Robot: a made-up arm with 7 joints. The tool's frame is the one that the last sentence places. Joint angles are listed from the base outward.
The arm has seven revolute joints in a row. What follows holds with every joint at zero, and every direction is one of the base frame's. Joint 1 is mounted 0.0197 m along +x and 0.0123 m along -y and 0.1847 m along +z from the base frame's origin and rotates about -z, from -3.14 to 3.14 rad. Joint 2 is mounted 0.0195 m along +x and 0.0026 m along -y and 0.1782 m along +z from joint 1 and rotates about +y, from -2.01 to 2.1 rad. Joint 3 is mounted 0.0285 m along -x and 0.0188 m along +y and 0.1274 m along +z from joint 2 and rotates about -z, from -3.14 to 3.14 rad. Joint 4 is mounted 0.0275 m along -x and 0.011 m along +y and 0.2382 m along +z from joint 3 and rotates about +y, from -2.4 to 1.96 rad. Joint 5 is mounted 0.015 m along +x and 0.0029 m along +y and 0.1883 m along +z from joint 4 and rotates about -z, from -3.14 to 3.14 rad. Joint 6 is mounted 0.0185 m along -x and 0.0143 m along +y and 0.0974 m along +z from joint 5 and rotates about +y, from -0.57 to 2.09 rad. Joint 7 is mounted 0.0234 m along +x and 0.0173 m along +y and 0.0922 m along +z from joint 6 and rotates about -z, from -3.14 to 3.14 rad. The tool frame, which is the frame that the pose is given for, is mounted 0.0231 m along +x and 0.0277 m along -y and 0.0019 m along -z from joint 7; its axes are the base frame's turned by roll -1.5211, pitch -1.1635 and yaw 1.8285 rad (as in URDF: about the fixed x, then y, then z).
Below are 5 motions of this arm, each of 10 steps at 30 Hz.
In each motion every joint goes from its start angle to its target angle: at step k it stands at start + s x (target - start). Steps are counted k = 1, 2, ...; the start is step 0. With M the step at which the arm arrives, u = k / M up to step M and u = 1 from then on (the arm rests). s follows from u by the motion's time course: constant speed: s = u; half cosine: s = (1 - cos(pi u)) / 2; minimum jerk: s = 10 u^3 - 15 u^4 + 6 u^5.
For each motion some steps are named. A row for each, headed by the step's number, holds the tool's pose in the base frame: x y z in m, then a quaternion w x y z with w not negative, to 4 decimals.
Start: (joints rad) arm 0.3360 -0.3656 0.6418 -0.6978 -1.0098 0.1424 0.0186
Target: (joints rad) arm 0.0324 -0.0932 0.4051 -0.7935 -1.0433 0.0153 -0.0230
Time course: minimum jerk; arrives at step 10
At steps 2, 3, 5, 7, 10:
2: -0.2912 0.2982 0.9239 0.3983 -0.3527 -0.7343 0.4216
3: -0.2929 0.2832 0.9309 0.3882 -0.3273 -0.7389 0.4428
5: -0.2939 0.2343 0.9527 0.3504 -0.2423 -0.7503 0.5055
7: -0.2870 0.1850 0.9733 0.3052 -0.1526 -0.7560 0.5587
10: -0.2805 0.1614 0.9828 0.2810 -0.1078 -0.7565 0.5806

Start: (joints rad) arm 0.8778 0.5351 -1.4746 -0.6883 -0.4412 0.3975 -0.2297
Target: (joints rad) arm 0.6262 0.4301 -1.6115 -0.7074 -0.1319 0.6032 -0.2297
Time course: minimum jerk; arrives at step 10
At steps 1, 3, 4, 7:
1: 0.0667 -0.3397 0.9967 0.3377 0.4212 -0.7262 0.4257
3: 0.0774 -0.3325 0.9975 0.3453 0.4355 -0.7111 0.4307
4: 0.0878 -0.3251 0.9981 0.3526 0.4497 -0.6953 0.4358
7: 0.1200 -0.2979 0.9990 0.3759 0.4965 -0.6368 0.4545

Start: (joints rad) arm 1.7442 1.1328 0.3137 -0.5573 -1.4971 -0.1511 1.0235
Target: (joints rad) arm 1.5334 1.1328 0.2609 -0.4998 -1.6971 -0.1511 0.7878
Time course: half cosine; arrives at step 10
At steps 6, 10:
6: 0.0695 -0.5778 0.8594 0.7767 -0.1668 -0.5238 -0.3075
10: 0.1085 -0.5796 0.8547 0.7763 -0.0875 -0.5741 -0.2450

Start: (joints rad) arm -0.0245 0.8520 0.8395 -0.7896 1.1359 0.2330 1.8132
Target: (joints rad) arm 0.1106 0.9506 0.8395 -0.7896 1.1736 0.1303 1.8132
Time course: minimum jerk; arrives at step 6
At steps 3, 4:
3: 0.4391 0.2125 0.9148 0.0642 0.7638 -0.0708 0.6383
4: 0.4637 0.1968 0.9021 0.0901 0.7709 -0.0766 0.6258

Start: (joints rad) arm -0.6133 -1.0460 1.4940 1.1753 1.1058 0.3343 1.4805
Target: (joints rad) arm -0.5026 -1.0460 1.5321 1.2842 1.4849 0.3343 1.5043
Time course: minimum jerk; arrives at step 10
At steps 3, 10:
3: -0.1337 -0.4898 0.6057 0.7393 -0.3515 0.4696 -0.3307
10: -0.1545 -0.4719 0.5797 0.6217 -0.3944 0.6047 -0.3037

